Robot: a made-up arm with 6 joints.
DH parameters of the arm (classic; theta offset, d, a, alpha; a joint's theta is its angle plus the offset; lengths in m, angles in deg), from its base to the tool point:
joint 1: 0 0.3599 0 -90
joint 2: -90 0 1.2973 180
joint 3: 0 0 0 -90
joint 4: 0 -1.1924 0 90
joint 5: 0 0.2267 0 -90
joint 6: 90 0 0 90
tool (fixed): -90 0 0 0
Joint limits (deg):
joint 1: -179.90..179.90
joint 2: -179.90..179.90
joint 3: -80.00..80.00
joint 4: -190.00..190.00
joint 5: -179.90..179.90
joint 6: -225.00..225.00
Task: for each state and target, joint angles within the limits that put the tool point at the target. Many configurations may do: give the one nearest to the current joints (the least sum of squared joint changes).
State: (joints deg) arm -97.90 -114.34 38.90 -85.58 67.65 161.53
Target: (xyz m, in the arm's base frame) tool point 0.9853 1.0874 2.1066
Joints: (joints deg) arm -132.05 -63.87 51.33 -90.86 67.65 161.53
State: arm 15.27 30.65 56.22 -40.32 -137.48 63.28
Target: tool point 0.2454 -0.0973 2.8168
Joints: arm 18.37 -4.39 78.27 -41.54 -137.48 63.28
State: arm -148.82 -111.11 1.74 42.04 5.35 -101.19
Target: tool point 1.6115 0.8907 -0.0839
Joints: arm -156.30 -142.74 0.65 42.28 5.35 -101.19
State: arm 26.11 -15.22 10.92 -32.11 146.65 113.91
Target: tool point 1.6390 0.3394 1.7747
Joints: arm 18.59 21.88 37.07 -27.68 146.65 113.91
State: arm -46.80 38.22 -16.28 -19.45 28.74 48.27
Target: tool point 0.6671 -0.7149 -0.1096
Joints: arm -34.79 56.28 -35.14 -24.41 28.74 48.27
